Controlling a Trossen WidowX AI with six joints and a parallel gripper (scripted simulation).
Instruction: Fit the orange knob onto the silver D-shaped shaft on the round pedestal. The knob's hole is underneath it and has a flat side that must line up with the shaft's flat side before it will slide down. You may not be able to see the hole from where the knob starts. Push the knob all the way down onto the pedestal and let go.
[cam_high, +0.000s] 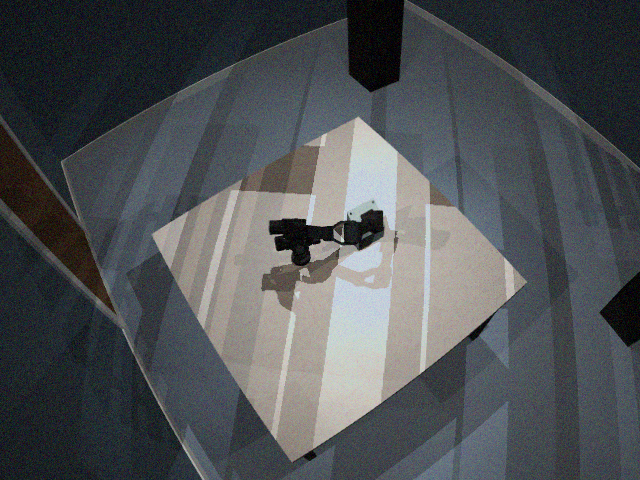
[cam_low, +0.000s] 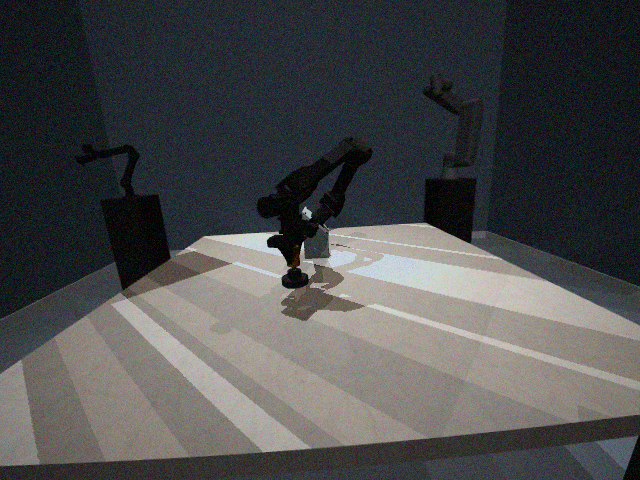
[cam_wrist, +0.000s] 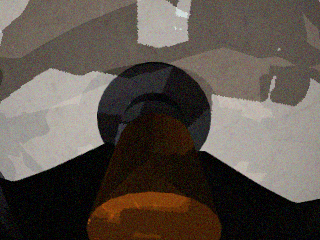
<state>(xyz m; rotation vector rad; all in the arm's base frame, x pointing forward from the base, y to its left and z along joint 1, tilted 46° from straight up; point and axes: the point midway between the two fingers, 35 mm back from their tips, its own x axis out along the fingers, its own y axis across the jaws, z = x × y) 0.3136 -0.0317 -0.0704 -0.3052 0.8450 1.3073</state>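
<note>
The orange knob lies 3 cm above my gripper tip. Also, from my gripper tip: round pedestal 4 cm below.
</note>
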